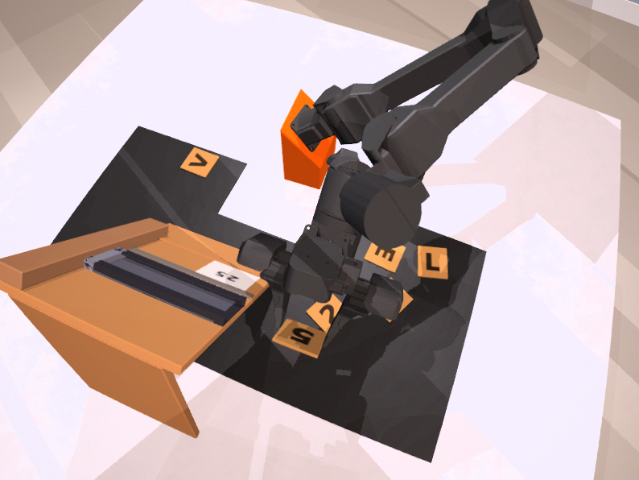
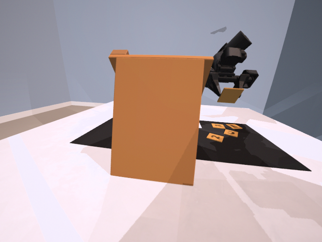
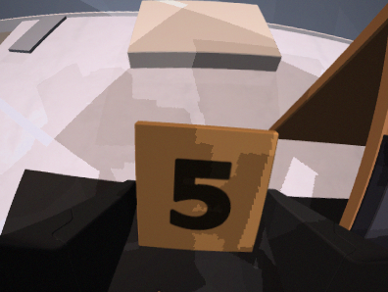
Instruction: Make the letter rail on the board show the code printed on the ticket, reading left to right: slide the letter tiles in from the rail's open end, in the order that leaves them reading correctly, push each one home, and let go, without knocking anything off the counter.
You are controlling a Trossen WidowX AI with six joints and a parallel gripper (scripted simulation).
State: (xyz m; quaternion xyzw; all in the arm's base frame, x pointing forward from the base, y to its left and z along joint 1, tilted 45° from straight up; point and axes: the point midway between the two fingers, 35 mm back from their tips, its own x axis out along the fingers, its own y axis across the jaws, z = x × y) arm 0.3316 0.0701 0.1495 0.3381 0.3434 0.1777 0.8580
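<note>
My gripper tip is 150 mm to the left of the white ticket, 80 mm above it and 50 mm past it. The rest, counted from my gripper tip: tile marked 5: right at my gripper tip; black mat: 180 mm below, 150 mm to the right, 150 mm behind; tile marked 2: 180 mm below, 90 mm behind, 10 mm to the left.
</note>
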